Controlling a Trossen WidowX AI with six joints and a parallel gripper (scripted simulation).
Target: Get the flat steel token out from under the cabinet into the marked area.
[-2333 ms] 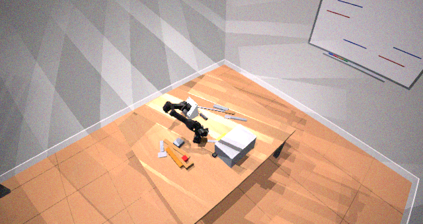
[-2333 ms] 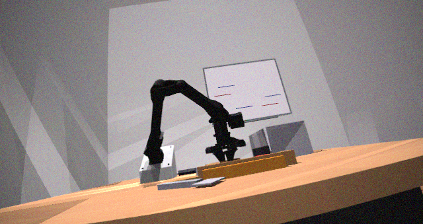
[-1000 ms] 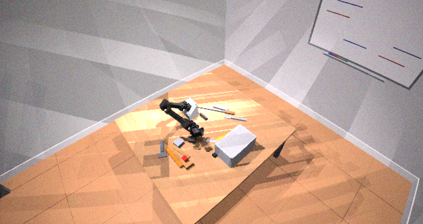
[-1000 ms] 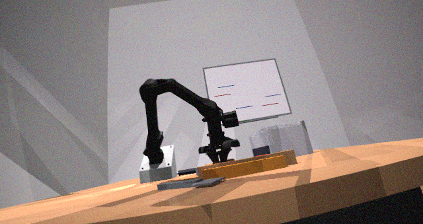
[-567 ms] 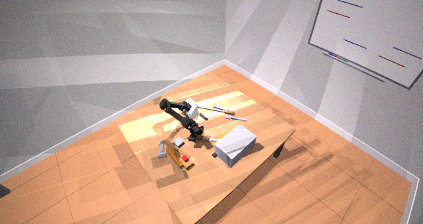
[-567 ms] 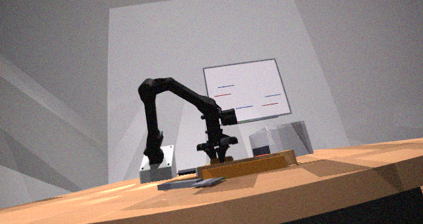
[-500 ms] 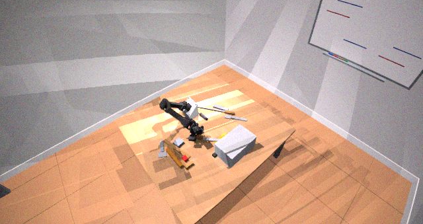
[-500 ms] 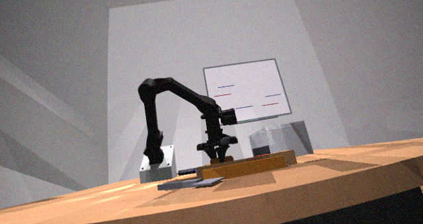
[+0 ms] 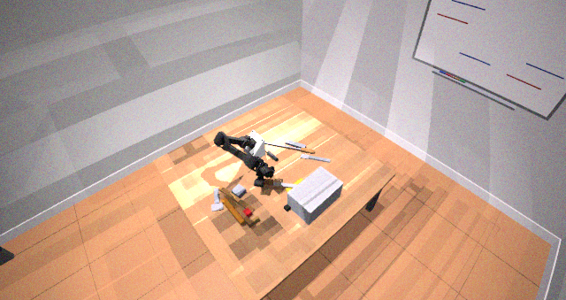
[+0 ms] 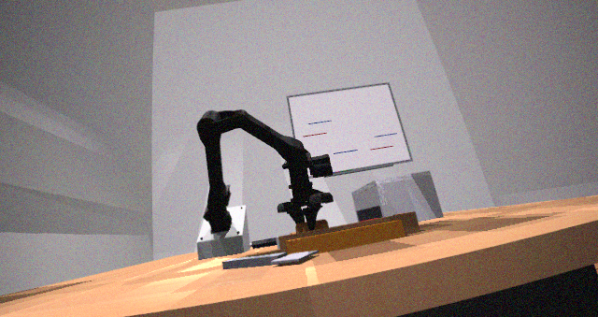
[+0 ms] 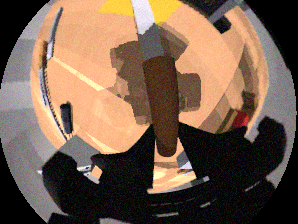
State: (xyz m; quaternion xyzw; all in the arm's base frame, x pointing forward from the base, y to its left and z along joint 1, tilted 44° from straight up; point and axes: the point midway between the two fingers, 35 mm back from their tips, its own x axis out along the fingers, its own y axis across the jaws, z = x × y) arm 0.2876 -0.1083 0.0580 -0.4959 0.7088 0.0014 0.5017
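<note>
Now: the grey bar 150 mm behind my gripper tip, 420 mm to the left of it and 20 mm below it. Round my gripper tip: thin wooden stick: 10 mm behind, 200 mm to the right, 20 mm below; red block: 140 mm ahead, 200 mm to the right, 10 mm below; grey block: 40 mm behind, 160 mm to the right, 10 mm below.
</note>
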